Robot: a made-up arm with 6 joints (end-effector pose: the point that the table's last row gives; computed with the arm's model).
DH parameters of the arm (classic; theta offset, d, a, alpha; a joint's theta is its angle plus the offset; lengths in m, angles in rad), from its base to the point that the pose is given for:
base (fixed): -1.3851 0 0.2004 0
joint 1: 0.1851 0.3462 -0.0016 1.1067
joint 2: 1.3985 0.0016 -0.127 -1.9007
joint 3: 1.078 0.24 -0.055 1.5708
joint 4: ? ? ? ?
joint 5: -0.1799 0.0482 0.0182 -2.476
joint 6: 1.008 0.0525 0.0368 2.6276
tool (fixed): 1.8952 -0.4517 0 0
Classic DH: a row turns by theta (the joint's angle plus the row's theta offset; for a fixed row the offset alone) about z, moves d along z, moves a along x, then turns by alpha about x.
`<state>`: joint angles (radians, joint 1 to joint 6).
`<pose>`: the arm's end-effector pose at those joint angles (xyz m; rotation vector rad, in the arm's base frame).
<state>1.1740 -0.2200 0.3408 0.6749 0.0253 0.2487</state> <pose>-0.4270 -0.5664 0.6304 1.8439 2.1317 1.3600</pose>
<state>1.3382 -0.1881 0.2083 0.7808 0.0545 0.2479</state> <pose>-0.3289 -0.7023 0.5390 -1.4555 -2.1101 -1.4938</pose>
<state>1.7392 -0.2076 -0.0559 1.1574 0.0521 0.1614</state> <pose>0.0466 -0.8021 0.3547 -0.5907 -1.8639 -1.3893</pose>
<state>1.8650 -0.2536 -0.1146 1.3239 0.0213 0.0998</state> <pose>0.1594 -0.7576 0.3166 -0.3791 -1.7611 -1.2582</pose>
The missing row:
joint 4: 0.1829 0.0256 -0.1648 1.253
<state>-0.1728 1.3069 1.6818 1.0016 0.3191 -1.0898</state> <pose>-0.2072 0.2306 0.2261 1.6566 0.0333 0.8508</pose>
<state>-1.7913 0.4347 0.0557 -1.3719 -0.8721 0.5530</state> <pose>0.4749 -0.4552 0.2842 0.5372 -2.5212 -1.6597</pose>
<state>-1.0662 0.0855 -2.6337 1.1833 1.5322 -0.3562</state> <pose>0.2812 -0.5799 0.1488 -0.9756 2.0730 2.1230</pose>
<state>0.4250 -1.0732 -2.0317 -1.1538 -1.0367 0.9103</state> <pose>-0.1749 0.0176 0.8068 -2.2097 1.0622 -0.2570</pose>
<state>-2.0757 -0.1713 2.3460 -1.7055 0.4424 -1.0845</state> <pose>0.5958 -0.1379 0.0332 1.0998 -0.0114 -1.3147</pose>
